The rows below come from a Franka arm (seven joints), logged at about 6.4 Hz.
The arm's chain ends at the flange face. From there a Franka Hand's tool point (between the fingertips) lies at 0.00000 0.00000 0.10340 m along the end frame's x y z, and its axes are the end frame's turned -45 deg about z.
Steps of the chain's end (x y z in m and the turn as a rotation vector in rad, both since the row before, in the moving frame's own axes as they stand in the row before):
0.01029, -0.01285, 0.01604, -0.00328, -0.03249, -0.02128
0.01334, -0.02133, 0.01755, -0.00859, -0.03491, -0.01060
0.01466, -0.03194, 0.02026, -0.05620, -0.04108, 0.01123
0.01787, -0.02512, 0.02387, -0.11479, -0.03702, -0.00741
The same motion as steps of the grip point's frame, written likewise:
0.01373, -0.00392, 0.01598, 0.02065, -0.02529, -0.02128
0.02133, -0.00756, 0.01748, 0.01861, -0.03076, -0.01060
0.02584, -0.01115, 0.02001, -0.01069, -0.06879, 0.01123
0.01935, 0.00059, 0.02312, -0.05499, -0.10735, -0.00741

